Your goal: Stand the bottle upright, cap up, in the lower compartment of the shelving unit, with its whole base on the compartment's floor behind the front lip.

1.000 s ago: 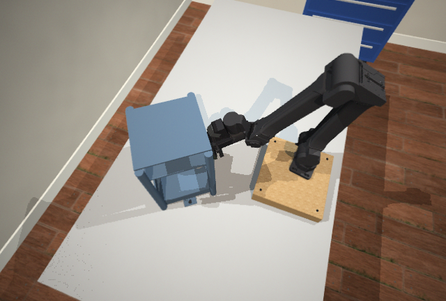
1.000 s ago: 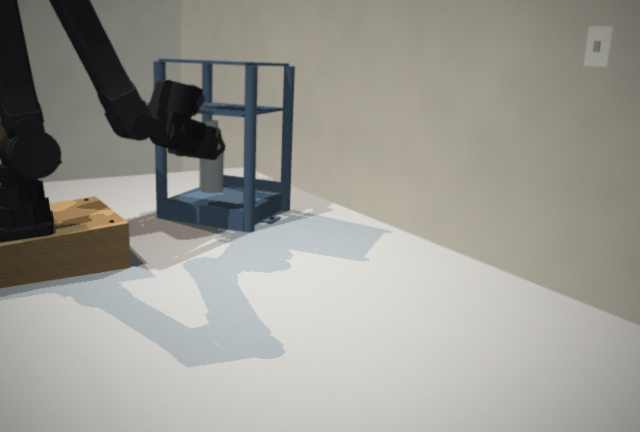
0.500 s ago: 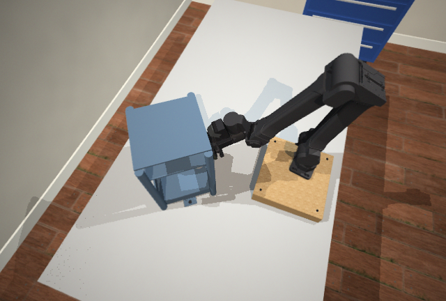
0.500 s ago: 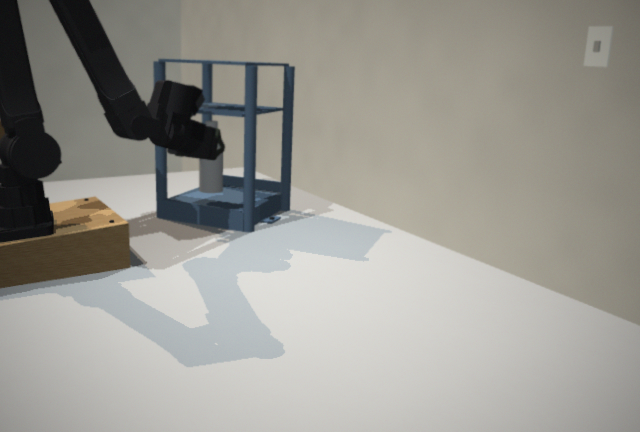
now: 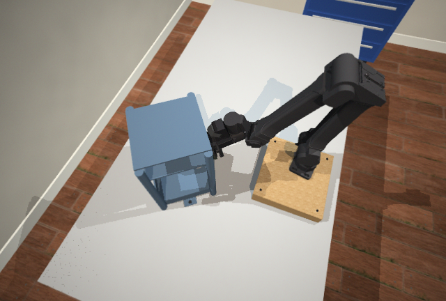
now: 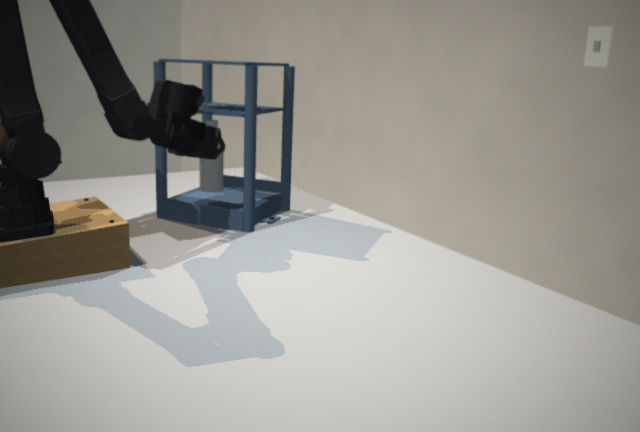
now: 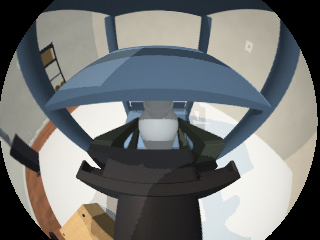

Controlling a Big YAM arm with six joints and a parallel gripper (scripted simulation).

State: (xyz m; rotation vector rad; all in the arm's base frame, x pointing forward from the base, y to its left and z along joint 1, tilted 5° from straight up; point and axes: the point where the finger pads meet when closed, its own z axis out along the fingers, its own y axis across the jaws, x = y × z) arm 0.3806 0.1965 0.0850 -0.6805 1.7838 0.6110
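Right now the blue shelving unit is 50 mm to the left of my hand, 50 mm ahead of it and 10 mm above it. The rest, counted from my hand: grey bottle right at my hand.
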